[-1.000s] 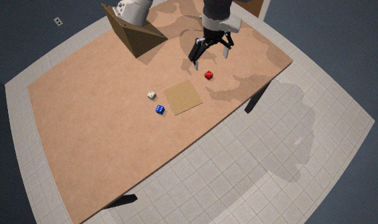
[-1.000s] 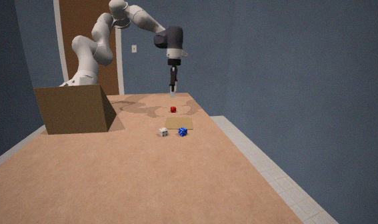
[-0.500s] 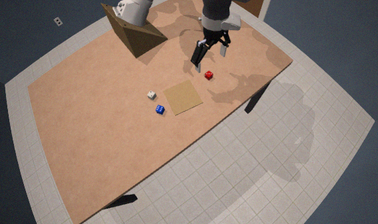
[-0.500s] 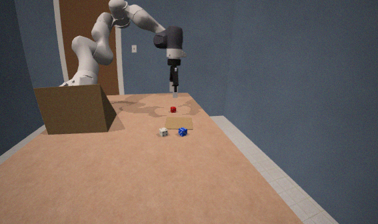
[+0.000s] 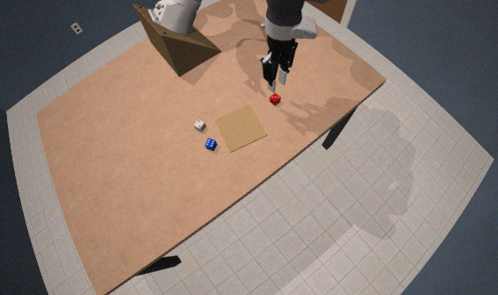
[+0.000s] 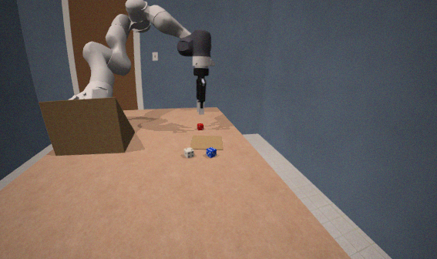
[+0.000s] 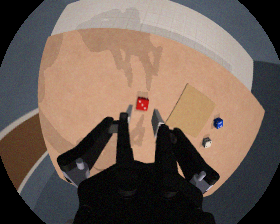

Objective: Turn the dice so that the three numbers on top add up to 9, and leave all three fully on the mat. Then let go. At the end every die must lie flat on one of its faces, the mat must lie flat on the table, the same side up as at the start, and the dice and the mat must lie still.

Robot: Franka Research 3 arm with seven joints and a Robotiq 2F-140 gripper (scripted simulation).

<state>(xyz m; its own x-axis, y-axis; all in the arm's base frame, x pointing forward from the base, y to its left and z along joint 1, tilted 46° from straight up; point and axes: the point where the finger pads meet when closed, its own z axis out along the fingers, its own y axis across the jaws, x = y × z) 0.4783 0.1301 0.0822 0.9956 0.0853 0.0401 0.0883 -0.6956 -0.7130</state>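
The red die lies 110 mm below my hand. Round my hand: white die 80 mm behind, 280 mm to the right, 110 mm below; blue die 10 mm ahead, 290 mm to the right, 110 mm below; tan mat 10 mm ahead, 170 mm to the right, 120 mm below.
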